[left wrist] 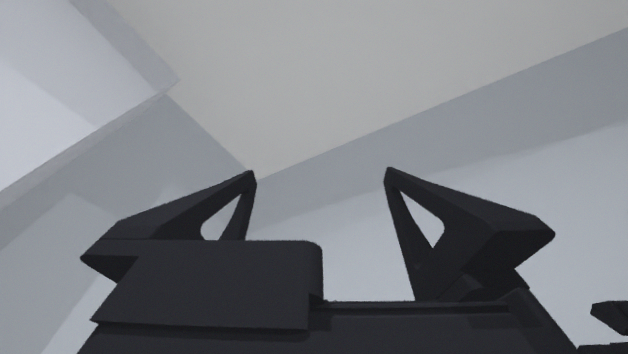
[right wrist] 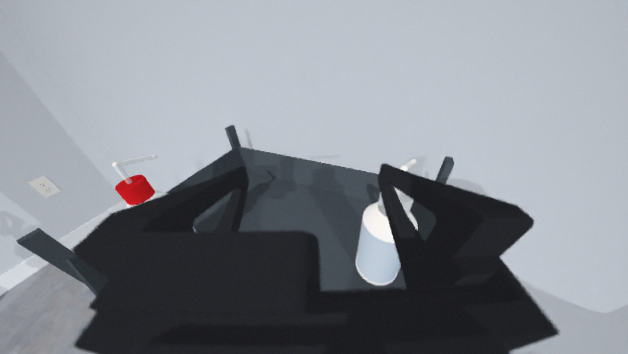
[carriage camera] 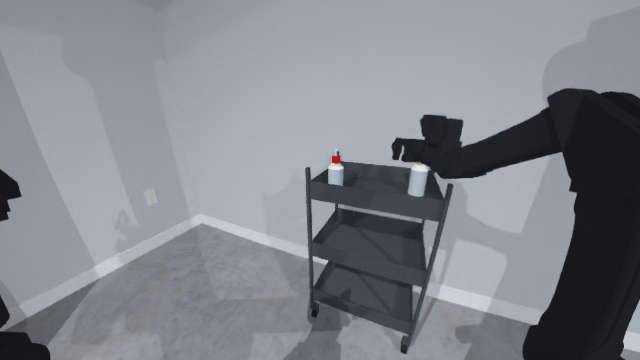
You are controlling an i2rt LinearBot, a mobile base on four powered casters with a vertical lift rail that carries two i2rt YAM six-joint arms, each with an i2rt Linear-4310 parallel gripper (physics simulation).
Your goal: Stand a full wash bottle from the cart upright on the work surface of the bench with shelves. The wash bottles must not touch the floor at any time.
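Places are measured from the left arm's base along level axes (x ahead, y left, z up), in metres.
Pixels of known places: left gripper, fingertip midpoint: point(left wrist: 319, 175); right gripper, fingertip midpoint: point(right wrist: 313, 172) point(carriage camera: 405, 146).
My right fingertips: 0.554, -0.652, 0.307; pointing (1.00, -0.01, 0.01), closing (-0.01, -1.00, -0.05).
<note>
For each thing: its top centre in the pictures, then the offset to it from my right fingertips, as dx, dy, dz. "spot": a spot on its surface instead.
- wash bottle with a red cap, top centre: point(right wrist: 121, 157) point(carriage camera: 336, 148) +0.083, +0.230, -0.020
- cart's top tray at a spot on its surface: point(carriage camera: 375, 199) spot: -0.091, +0.123, -0.156
- second wash bottle with a whitish cap, top centre: point(right wrist: 408, 161) point(carriage camera: 423, 149) +0.036, -0.088, -0.020
- wall outlet at its top centre: point(right wrist: 36, 179) point(carriage camera: 148, 189) +0.667, +1.538, -0.399
A wash bottle with a red cap point(carriage camera: 336, 173) point(right wrist: 135, 190) stands upright at the left of the cart's top tray point(carriage camera: 375, 199). A second wash bottle with a whitish cap point(carriage camera: 418, 181) point(right wrist: 376, 250) stands upright at the tray's right; both look filled with pale blue. My right gripper point(carriage camera: 398, 150) point(right wrist: 313, 172) is open and empty above the tray, and its right-hand finger partly covers the second bottle in the right wrist view. My left gripper point(left wrist: 319, 175) is open and empty, pointing up towards the ceiling. The bench with shelves does not show.
The dark cart has two lower shelves point(carriage camera: 367, 273) and stands on casters near the back wall point(carriage camera: 260, 100). The right arm point(carriage camera: 510, 140) reaches in from the right. A wall outlet point(carriage camera: 150, 196) point(right wrist: 44, 186) is at the left. Dark robot parts show at the left edge of the carriage view.
</note>
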